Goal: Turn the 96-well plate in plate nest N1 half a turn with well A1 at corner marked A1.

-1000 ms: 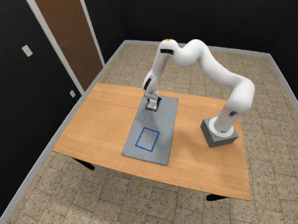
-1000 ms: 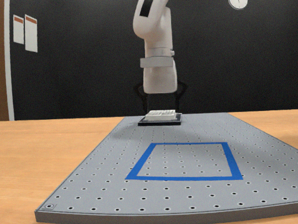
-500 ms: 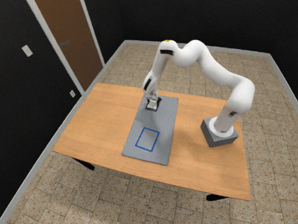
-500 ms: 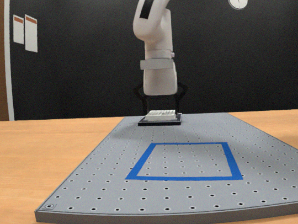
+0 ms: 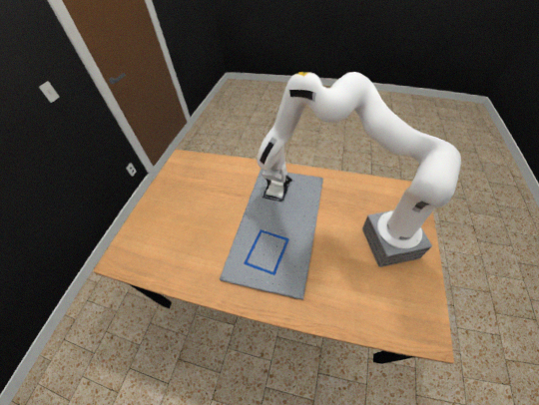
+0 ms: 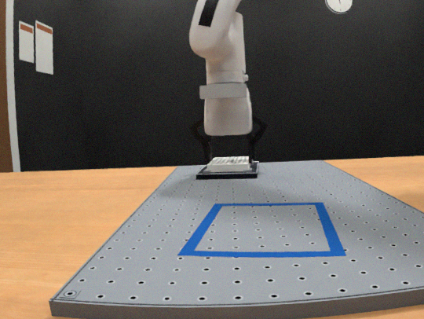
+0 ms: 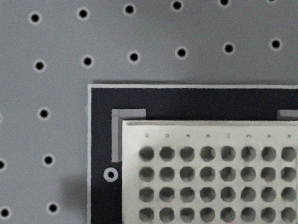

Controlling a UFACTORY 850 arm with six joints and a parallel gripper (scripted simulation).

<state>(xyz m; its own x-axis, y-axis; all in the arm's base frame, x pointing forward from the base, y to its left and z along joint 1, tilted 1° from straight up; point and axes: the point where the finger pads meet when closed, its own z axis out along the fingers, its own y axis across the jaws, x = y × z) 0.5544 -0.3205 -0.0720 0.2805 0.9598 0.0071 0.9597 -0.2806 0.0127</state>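
My hand is 1 cm above the white 96-well plate. Round my hand: plate nest N1: 2 cm below.
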